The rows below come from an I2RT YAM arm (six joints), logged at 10 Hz.
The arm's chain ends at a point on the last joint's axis. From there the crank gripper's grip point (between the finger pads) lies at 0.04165 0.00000 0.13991 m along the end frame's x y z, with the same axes.
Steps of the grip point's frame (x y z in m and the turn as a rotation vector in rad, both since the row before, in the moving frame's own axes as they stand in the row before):
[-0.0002 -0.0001 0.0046 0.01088 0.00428 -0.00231]
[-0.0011 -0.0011 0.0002 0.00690 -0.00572 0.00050]
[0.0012 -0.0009 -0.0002 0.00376 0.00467 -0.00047]
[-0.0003 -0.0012 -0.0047 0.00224 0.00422 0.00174]
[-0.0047 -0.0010 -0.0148 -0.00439 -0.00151 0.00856]
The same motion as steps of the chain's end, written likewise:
[-0.0008 0.0015 0.0048 0.01088 0.00428 -0.00231]
[-0.0003 -0.0002 0.0000 0.00690 -0.00572 0.00050]
[0.0005 -0.0004 0.0000 0.00376 0.00467 -0.00047]
[-0.0009 -0.0010 -0.0045 0.00224 0.00422 0.00174]
[-0.0045 -0.0020 -0.0149 -0.00439 -0.00151 0.00856]

